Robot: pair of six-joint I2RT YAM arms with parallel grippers.
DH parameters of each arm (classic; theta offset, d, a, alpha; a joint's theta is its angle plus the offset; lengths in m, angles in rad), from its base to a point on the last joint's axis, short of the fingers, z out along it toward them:
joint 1: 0 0.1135 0.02 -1.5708
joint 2: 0 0 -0.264 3.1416
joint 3: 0.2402 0 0.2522 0
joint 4: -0.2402 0 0.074 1.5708
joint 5: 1.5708 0 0 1.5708
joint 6: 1.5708 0.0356 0 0
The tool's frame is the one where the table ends.
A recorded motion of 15 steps. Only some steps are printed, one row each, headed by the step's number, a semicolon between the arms.
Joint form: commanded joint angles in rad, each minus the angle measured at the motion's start. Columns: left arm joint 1, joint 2, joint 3, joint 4, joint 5, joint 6; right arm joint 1, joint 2, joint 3, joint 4, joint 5, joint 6.
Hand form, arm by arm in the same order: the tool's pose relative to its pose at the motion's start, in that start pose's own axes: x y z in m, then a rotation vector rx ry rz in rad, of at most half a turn. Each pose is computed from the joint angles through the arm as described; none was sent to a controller.
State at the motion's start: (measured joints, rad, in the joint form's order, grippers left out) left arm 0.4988 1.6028 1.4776 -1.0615 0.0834 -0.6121; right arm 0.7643 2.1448 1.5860 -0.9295 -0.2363 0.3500
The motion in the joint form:
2: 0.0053 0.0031 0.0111 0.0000 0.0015 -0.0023; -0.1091 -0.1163 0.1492 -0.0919 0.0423 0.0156
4: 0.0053 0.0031 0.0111 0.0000 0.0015 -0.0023; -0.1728 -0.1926 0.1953 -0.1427 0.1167 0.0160
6: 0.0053 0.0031 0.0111 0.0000 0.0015 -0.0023; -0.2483 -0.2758 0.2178 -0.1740 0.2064 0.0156
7: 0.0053 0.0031 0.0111 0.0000 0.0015 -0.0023; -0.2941 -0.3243 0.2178 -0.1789 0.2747 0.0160
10: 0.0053 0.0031 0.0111 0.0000 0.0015 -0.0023; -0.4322 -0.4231 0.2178 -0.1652 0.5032 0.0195
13: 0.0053 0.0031 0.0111 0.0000 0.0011 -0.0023; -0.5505 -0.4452 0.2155 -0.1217 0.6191 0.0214
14: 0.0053 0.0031 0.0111 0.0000 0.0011 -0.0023; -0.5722 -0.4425 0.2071 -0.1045 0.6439 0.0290
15: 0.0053 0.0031 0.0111 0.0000 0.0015 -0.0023; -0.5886 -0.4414 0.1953 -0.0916 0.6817 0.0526
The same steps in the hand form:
2: -0.0026 0.0000 -0.0018 0.0044 -0.0071 -0.0065; -0.0178 -0.0212 -0.0918 -0.0107 -0.2015 0.0837
4: -0.0026 0.0000 -0.0018 0.0044 -0.0071 -0.0065; -0.0129 -0.0405 -0.1389 0.0466 -0.3068 0.1396
6: -0.0026 0.0000 -0.0018 0.0044 -0.0071 -0.0065; -0.0012 -0.0653 -0.1828 0.1249 -0.4186 0.2136
7: -0.0026 0.0000 -0.0018 0.0044 -0.0071 -0.0065; 0.0079 -0.0810 -0.2048 0.1888 -0.4860 0.2653
10: -0.0026 0.0000 -0.0018 0.0044 -0.0071 -0.0065; 0.0321 -0.1285 -0.2541 0.4190 -0.6594 0.4465
13: -0.0026 0.0000 -0.0018 0.0041 -0.0074 -0.0065; 0.0428 -0.1693 -0.2753 0.5563 -0.7427 0.5943
14: -0.0026 0.0000 -0.0018 0.0041 -0.0074 -0.0065; 0.0431 -0.1782 -0.2754 0.5841 -0.7536 0.6296
15: -0.0026 0.0000 -0.0018 0.0044 -0.0071 -0.0065; 0.0440 -0.1857 -0.2746 0.6186 -0.7647 0.6781

